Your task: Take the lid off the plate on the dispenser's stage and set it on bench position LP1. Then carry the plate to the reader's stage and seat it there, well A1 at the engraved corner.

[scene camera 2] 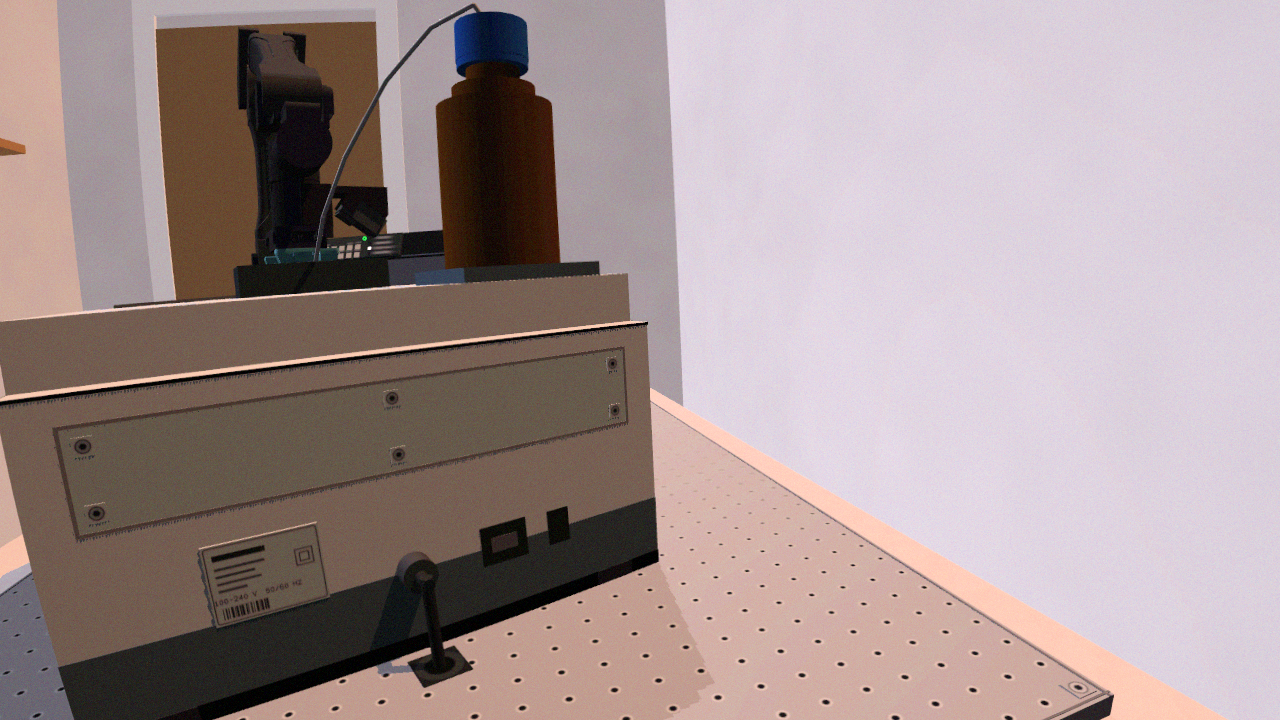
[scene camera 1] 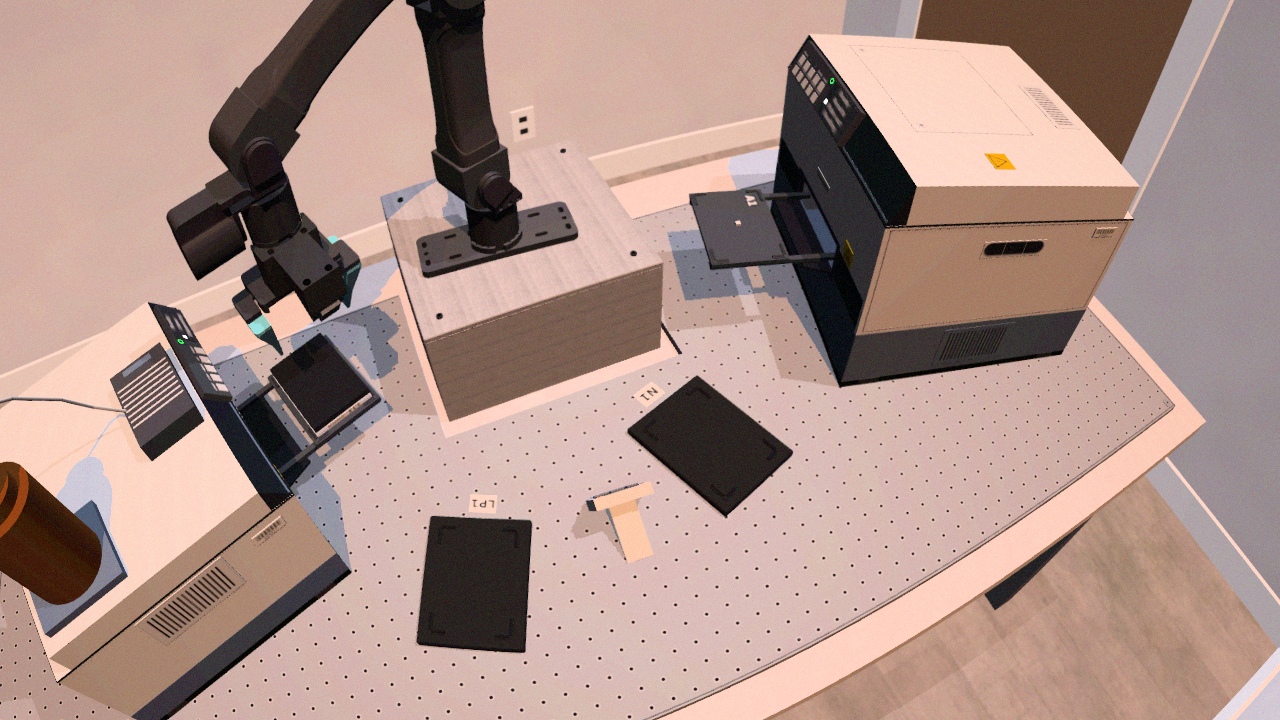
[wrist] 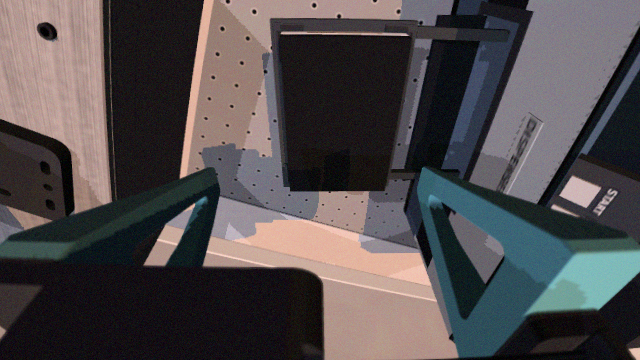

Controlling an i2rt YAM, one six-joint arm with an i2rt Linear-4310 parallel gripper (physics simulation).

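Seen in the pictures: gripper, fingertip midpoint: (scene camera 1: pixel 313 328) (wrist: pixel 318 178); arm's base, link origin: (scene camera 1: pixel 495 241).
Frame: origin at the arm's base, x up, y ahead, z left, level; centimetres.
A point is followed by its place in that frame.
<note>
The plate (scene camera 1: pixel 347 418) {x -5.9, y 16.1, z -23.3 cm} with its black lid (scene camera 1: pixel 320 380) {x -4.3, y 10.6, z -25.8 cm} (wrist: pixel 345 110) {x -4.3, y 11.4, z -25.9 cm} on top sits on the dispenser's stage (scene camera 1: pixel 368 407) {x -6.2, y 15.2, z -20.4 cm} (wrist: pixel 276 65) {x -5.9, y 11.7, z -20.2 cm}, which sticks out of the dispenser (scene camera 1: pixel 187 528) {x 7.4, y 34.5, z -39.1 cm}. In the wrist view a thin pale strip of the plate shows along the lid's far edge. My gripper (scene camera 1: pixel 302 329) {x 4.8, y 11.0, z -23.8 cm} (wrist: pixel 318 178) {x 4.8, y 11.0, z -23.8 cm} is open and empty, with teal fingers wide apart. It hangs above and behind the stage, at the wall side. Position LP1 (scene camera 1: pixel 474 582) {x -13.6, y 37.0, z -13.8 cm} is a black pad with corner marks and nothing on it. The reader's stage (scene camera 1: pixel 738 237) {x -1.1, y 8.8, z 29.0 cm} is out and empty. Scene camera 2 does not show the plate.
The reader (scene camera 1: pixel 993 277) {x 3.8, y 29.7, z 54.8 cm} stands at the right. The arm's wooden base block (scene camera 1: pixel 546 335) {x -6.1, y 12.0, z 2.8 cm} is between the two machines. A second black pad, N1 (scene camera 1: pixel 711 445) {x -13.6, y 28.7, z 17.5 cm}, and a small beige stand (scene camera 1: pixel 631 528) {x -12.6, y 36.4, z 4.7 cm} are on the bench. A brown bottle (scene camera 1: pixel 53 546) {x 15.2, y 38.1, z -49.6 cm} (scene camera 2: pixel 497 179) {x 14.3, y 35.8, z -57.5 cm} stands on the dispenser (scene camera 2: pixel 340 429) {x 0.0, y 26.4, z -66.9 cm}.
</note>
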